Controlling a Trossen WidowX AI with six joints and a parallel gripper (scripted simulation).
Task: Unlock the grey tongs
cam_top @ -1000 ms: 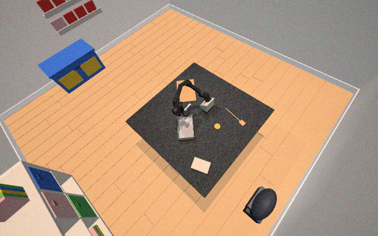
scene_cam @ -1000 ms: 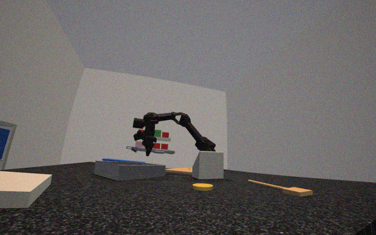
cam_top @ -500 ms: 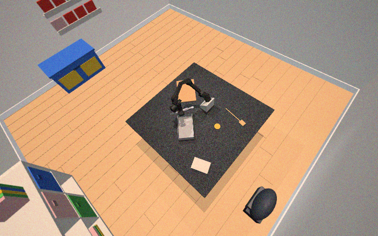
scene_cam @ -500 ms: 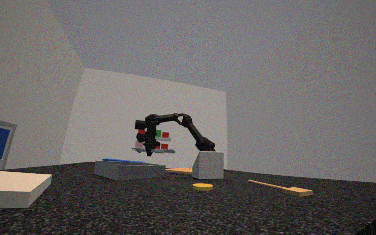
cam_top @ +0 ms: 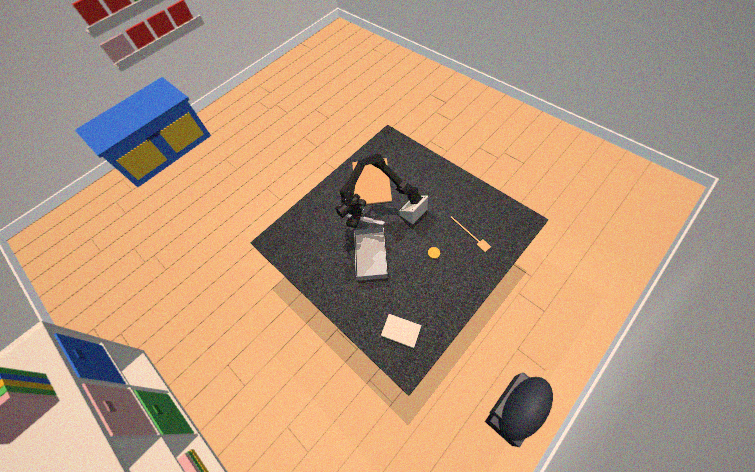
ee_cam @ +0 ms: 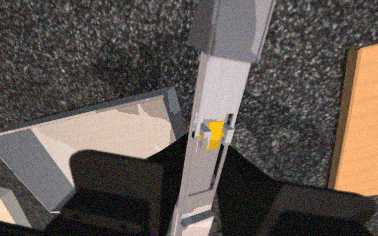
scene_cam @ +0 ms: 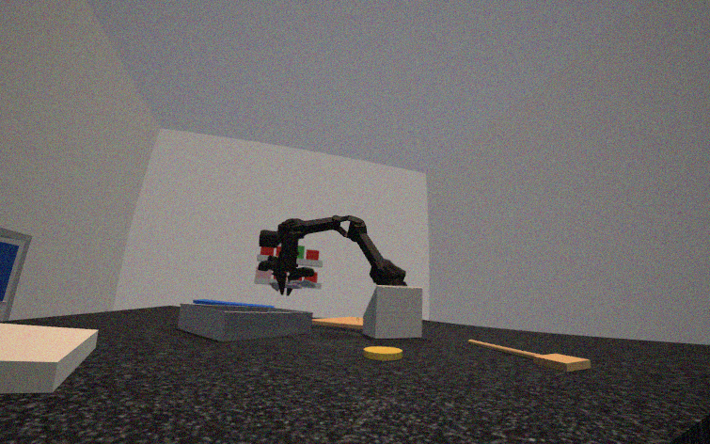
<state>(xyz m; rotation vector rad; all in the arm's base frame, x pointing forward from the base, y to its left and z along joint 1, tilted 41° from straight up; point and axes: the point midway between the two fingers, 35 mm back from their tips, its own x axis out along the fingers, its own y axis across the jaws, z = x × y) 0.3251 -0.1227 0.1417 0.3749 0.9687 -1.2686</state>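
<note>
Right now the yellow lock piece is 1 cm ahead of my gripper tip, 2 cm to the right of it and 3 cm above it. The rest, counted from my gripper tip: wooden board (32 cm behind, 19 cm to the right, 9 cm below); grey roasting tin (10 cm ahead, 17 cm to the left, 7 cm below); cream slab (32 cm ahead, 59 cm to the left, 9 cm below).
</note>
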